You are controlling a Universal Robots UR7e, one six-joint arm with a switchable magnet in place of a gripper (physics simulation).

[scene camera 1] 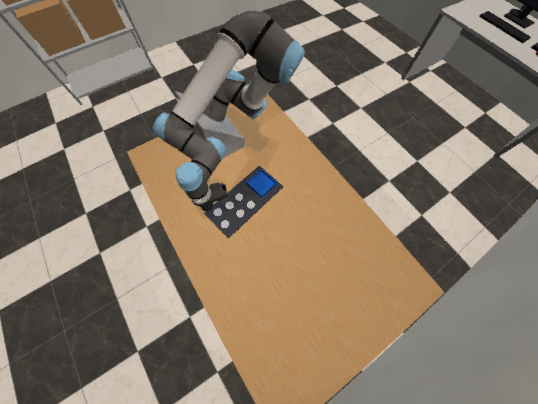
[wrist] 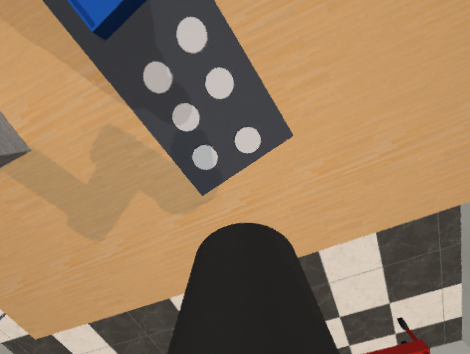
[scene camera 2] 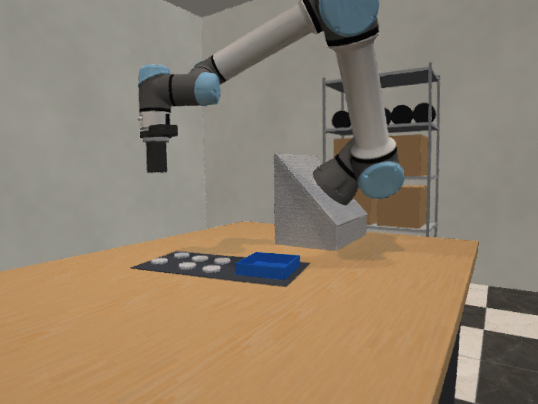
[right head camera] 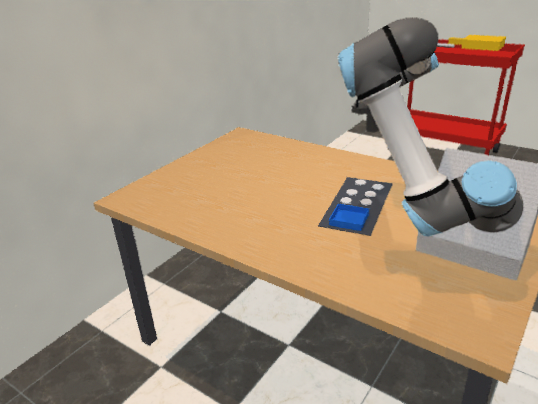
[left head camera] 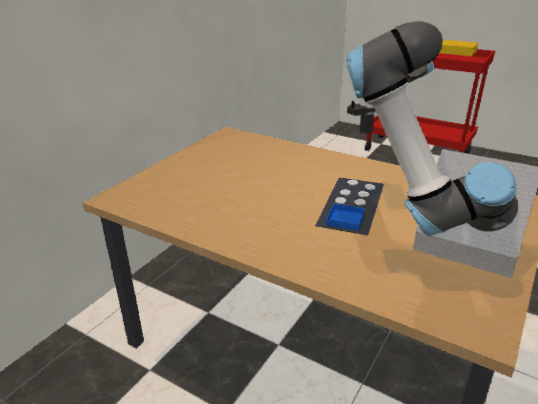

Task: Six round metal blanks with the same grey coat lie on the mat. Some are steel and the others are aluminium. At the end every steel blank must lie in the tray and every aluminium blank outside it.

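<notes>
Several round pale grey blanks (left head camera: 363, 194) (right head camera: 370, 194) (scene camera 1: 240, 213) (scene camera 2: 187, 265) (wrist: 219, 83) lie flat and apart in two rows on the dark mat (left head camera: 373, 207) (scene camera 1: 235, 225) (scene camera 2: 230, 274) (wrist: 120, 65). Their metal cannot be told by look. The blue tray (left head camera: 345, 217) (right head camera: 349, 217) (scene camera 1: 262, 182) (scene camera 2: 268, 265) stands at one end of the mat, with no blank seen in it. My black magnet (scene camera 1: 208, 207) (scene camera 2: 157, 172) (wrist: 246, 227) points down, high above the table, past the mat's end away from the tray. Nothing hangs from it in the scene camera 2 view.
The arm's grey wedge base (left head camera: 465, 252) (scene camera 2: 305, 210) stands on the wooden table (left head camera: 225, 200) (scene camera 2: 200, 335). A red cart (left head camera: 467, 62) (right head camera: 485, 55) stands behind the table. A shelf rack (scene camera 2: 430, 150) with boxes stands behind the base. A desk (scene camera 1: 480, 37) stands apart.
</notes>
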